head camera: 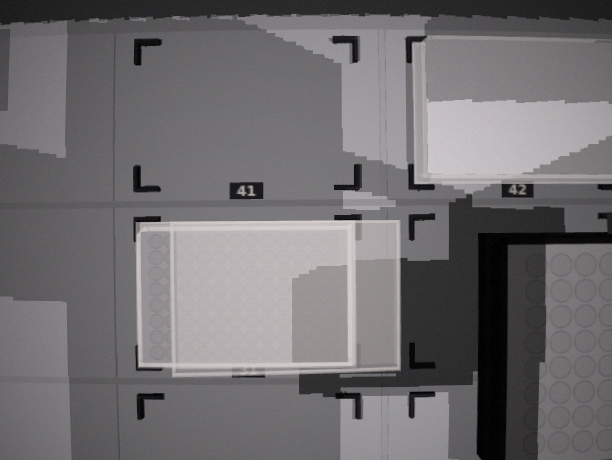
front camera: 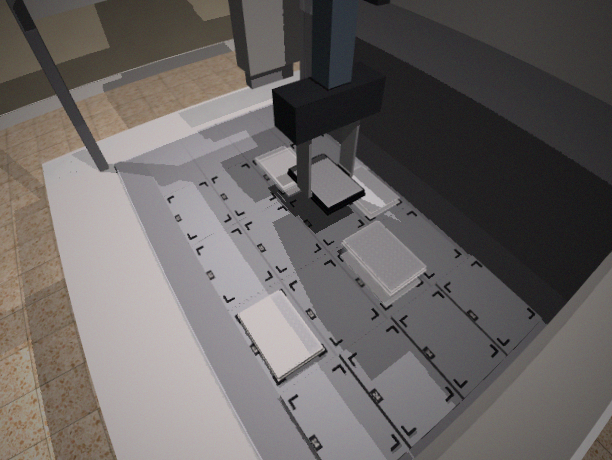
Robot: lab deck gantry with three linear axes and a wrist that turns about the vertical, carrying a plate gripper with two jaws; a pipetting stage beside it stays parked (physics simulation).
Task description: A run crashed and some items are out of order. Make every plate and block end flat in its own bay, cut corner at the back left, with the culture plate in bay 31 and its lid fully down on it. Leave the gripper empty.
Scene:
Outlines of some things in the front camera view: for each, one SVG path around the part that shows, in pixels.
My gripper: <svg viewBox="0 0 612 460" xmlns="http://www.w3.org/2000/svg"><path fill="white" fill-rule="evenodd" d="M360 61L353 63L351 82L331 89L324 87L314 80L312 76L272 89L274 125L296 145L297 187L308 198L313 196L311 191L312 139L342 127L340 159L337 165L350 177L353 177L360 120L381 110L386 76Z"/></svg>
A clear lid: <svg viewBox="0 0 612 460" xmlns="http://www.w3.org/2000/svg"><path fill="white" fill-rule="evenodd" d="M290 147L259 160L260 165L288 198L301 192L294 180L287 174L289 168L297 165L296 153Z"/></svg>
A white-topped item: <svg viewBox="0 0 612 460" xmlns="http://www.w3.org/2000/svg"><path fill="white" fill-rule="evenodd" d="M281 290L274 292L237 315L278 382L325 351L324 347Z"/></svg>

